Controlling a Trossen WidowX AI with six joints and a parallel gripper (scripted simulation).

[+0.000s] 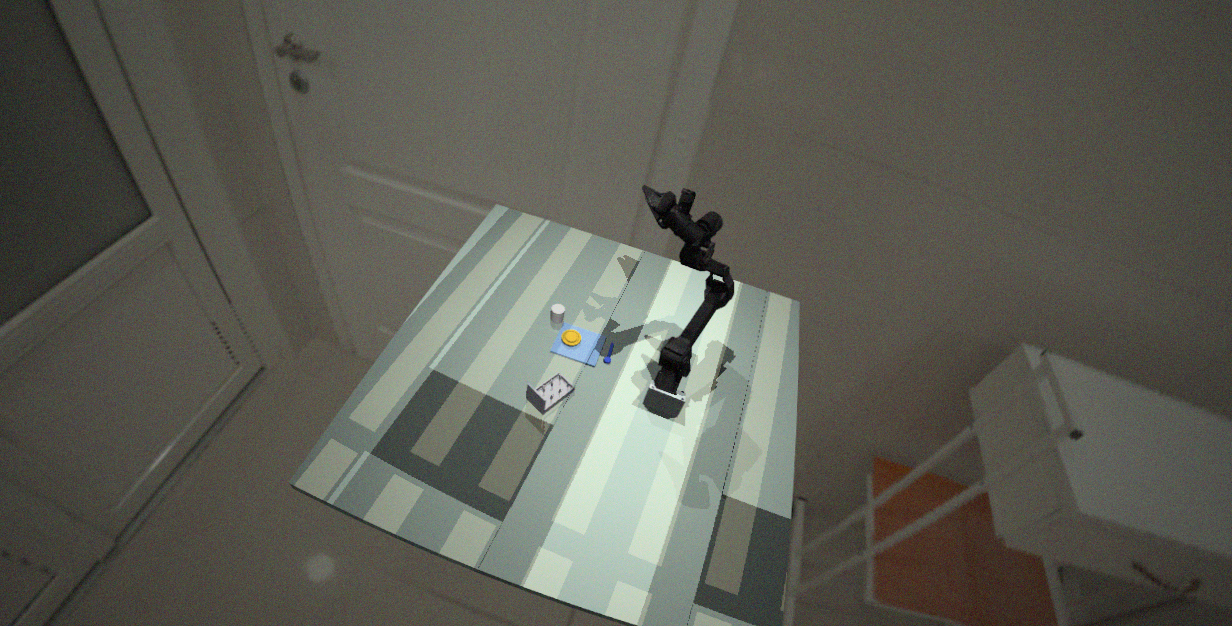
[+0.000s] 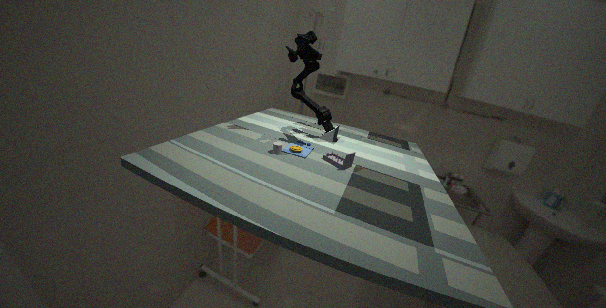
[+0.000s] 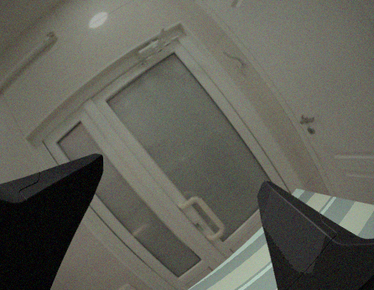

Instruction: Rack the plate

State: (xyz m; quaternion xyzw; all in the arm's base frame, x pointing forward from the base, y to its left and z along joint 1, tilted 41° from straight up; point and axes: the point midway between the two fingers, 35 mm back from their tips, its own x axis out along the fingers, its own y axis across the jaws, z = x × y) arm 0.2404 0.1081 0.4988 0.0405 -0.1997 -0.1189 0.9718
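The yellow plate lies 520 mm below my gripper tip, 140 mm to the left of it and 100 mm ahead of it. Also, from my gripper tip: dark dish rack 510 mm below, 360 mm to the left, 100 mm ahead; then blue spoon 530 mm below, 160 mm to the left, 30 mm behind; then grey cup 510 mm below, 170 mm ahead, 70 mm to the left.
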